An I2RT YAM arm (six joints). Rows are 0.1 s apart.
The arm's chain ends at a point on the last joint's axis. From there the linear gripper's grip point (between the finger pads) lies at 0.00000 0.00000 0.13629 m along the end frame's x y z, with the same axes.
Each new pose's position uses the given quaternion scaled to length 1; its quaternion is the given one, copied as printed.
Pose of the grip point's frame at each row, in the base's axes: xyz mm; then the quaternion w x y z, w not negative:
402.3 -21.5 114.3 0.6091 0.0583 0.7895 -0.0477
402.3 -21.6 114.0 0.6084 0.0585 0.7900 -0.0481
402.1 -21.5 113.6 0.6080 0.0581 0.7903 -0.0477
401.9 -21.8 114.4 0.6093 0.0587 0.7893 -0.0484
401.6 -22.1 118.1 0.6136 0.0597 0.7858 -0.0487
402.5 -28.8 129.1 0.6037 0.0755 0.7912 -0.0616
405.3 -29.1 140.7 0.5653 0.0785 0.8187 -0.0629
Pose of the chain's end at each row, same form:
272.0 -1.6 148.8 0.6091 0.0583 0.7895 -0.0477
272.1 -1.5 148.8 0.6084 0.0585 0.7900 -0.0481
271.9 -1.6 148.5 0.6080 0.0581 0.7903 -0.0477
271.6 -1.6 148.9 0.6093 0.0587 0.7893 -0.0484
271.0 -1.7 151.1 0.6136 0.0597 0.7858 -0.0487
273.6 -3.1 165.0 0.6037 0.0755 0.7912 -0.0616
280.5 -3.0 188.8 0.5653 0.0785 0.8187 -0.0629

